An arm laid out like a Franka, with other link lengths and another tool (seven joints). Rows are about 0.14 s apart.
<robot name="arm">
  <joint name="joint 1" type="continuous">
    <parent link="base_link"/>
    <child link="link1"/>
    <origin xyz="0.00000 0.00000 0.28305"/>
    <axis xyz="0 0 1"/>
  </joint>
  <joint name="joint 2" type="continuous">
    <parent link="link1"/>
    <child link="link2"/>
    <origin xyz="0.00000 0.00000 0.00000"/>
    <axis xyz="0 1 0"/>
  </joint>
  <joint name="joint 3" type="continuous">
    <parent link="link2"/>
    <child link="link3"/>
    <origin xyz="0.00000 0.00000 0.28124"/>
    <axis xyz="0 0 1"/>
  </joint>
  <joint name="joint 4" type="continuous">
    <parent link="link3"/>
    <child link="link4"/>
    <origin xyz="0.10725 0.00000 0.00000"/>
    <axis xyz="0 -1 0"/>
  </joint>
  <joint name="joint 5" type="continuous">
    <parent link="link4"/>
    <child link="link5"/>
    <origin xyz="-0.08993 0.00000 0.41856"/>
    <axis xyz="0 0 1"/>
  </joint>
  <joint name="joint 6" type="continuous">
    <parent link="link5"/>
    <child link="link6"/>
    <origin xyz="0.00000 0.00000 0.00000"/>
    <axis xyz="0 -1 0"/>
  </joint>
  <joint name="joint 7" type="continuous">
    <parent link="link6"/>
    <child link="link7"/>
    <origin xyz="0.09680 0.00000 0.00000"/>
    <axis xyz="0 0 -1"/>
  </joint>
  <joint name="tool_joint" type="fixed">
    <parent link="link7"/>
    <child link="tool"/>
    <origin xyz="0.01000 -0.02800 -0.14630" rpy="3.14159 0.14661 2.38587"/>
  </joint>
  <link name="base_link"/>
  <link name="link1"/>
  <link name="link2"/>
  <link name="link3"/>
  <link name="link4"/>
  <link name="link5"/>
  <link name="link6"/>
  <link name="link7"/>
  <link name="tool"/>
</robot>
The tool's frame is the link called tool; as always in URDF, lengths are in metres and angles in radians. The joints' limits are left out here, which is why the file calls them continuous.
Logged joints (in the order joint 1, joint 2, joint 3, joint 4, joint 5, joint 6, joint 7), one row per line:
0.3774 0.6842 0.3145 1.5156 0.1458 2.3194 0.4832
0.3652 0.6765 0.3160 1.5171 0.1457 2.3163 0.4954
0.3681 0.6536 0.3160 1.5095 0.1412 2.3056 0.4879
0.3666 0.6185 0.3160 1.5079 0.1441 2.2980 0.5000
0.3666 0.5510 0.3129 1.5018 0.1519 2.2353 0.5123
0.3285 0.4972 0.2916 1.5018 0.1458 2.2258 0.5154
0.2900 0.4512 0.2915 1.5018 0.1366 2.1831 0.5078
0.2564 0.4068 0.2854 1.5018 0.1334 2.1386 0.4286
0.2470 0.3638 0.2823 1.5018 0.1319 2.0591 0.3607
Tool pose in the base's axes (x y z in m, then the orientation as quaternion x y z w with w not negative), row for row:
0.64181 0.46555 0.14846 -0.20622 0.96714 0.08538 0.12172
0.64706 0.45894 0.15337 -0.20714 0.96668 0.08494 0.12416
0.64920 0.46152 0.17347 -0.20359 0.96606 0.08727 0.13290
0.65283 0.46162 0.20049 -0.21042 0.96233 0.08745 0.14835
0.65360 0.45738 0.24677 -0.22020 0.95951 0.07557 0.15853
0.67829 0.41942 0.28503 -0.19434 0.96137 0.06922 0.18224
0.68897 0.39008 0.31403 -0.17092 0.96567 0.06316 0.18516
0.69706 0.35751 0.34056 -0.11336 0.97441 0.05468 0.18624
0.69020 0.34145 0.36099 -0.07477 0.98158 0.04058 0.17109
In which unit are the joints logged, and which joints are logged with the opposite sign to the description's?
The joints are logged in radians. Opposite sign: joint 4, joint 5, joint 7.
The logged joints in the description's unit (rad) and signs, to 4 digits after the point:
0.3774 0.6842 0.3145 -1.5156 -0.1458 2.3194 -0.4832
0.3652 0.6765 0.3160 -1.5171 -0.1457 2.3163 -0.4954
0.3681 0.6536 0.3160 -1.5095 -0.1412 2.3056 -0.4879
0.3666 0.6185 0.3160 -1.5079 -0.1441 2.2980 -0.5000
0.3666 0.5510 0.3129 -1.5018 -0.1519 2.2353 -0.5123
0.3285 0.4972 0.2916 -1.5018 -0.1458 2.2258 -0.5154
0.2900 0.4512 0.2915 -1.5018 -0.1366 2.1831 -0.5078
0.2564 0.4068 0.2854 -1.5018 -0.1334 2.1386 -0.4286
0.2470 0.3638 0.2823 -1.5018 -0.1319 2.0591 -0.3607

